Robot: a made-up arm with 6 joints. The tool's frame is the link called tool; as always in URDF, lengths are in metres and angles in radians.
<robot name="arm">
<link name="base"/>
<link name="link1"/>
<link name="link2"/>
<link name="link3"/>
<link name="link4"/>
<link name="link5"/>
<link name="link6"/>
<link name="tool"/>
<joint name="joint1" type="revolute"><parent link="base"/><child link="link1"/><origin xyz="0 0 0.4"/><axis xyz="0 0 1"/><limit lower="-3.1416" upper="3.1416" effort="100" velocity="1.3"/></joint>
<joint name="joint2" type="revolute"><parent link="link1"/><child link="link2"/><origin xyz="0.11 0 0" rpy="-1.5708 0 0"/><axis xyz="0 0 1"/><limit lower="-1.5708" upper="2.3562" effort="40" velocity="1.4"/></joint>
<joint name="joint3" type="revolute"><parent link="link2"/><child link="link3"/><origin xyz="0 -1.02 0" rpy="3.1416 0 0"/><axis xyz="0 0 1"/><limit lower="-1.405" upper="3.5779" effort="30" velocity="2.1"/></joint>
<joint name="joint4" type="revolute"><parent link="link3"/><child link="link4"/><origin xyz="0 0.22 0" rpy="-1.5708 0 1.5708"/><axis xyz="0 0 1"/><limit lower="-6.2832" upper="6.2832" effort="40" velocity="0.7"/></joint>
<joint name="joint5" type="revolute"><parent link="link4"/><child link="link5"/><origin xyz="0 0 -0.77" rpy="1.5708 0 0"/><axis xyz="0 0 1"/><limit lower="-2.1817" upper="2.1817" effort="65" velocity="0.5"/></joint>
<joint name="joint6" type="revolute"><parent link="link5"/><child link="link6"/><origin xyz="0 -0.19 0" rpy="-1.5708 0 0"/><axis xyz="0 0 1"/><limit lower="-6.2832" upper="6.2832" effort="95" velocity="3.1"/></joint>
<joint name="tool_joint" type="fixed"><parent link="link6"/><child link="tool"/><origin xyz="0 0 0" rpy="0 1.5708 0"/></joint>
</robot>
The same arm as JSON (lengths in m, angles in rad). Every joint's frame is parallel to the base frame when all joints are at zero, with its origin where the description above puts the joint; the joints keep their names.
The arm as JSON. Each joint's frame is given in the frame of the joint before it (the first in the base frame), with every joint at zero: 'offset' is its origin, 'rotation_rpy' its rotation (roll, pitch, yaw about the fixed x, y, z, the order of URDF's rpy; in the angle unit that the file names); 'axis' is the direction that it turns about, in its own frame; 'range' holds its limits. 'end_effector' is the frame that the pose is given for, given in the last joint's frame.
{"length_unit": "m", "angle_unit": "rad", "chain": [{"id": "joint1", "offset": [0.0, 0.0, 0.4], "rotation_rpy": [0.0, 0.0, 0.0], "axis": [0.0, 0.0, 1.0], "range": [-3.1416, 3.1416]}, {"id": "joint2", "offset": [0.11, 0.0, 0.0], "rotation_rpy": [0.0, 0.0, 0.0], "axis": [0.0, 1.0, 0.0], "range": [-1.5708, 2.3562]}, {"id": "joint3", "offset": [0.0, 0.0, 1.02], "rotation_rpy": [0.0, 0.0, 0.0], "axis": [0.0, -1.0, 0.0], "range": [-1.405, 3.5779]}, {"id": "joint4", "offset": [0.0, 0.0, 0.22], "rotation_rpy": [0.0, 0.0, 0.0], "axis": [-1.0, 0.0, 0.0], "range": [-6.2832, 6.2832]}, {"id": "joint5", "offset": [0.77, 0.0, 0.0], "rotation_rpy": [0.0, 0.0, 0.0], "axis": [0.0, -1.0, 0.0], "range": [-2.1817, 2.1817]}, {"id": "joint6", "offset": [0.19, 0.0, 0.0], "rotation_rpy": [0.0, 0.0, 0.0], "axis": [-1.0, 0.0, 0.0], "range": [-6.2832, 6.2832]}], "end_effector": {"offset": [0.0, 0.0, 0.0], "rotation_rpy": [0.0, 0.0, 0.0]}}
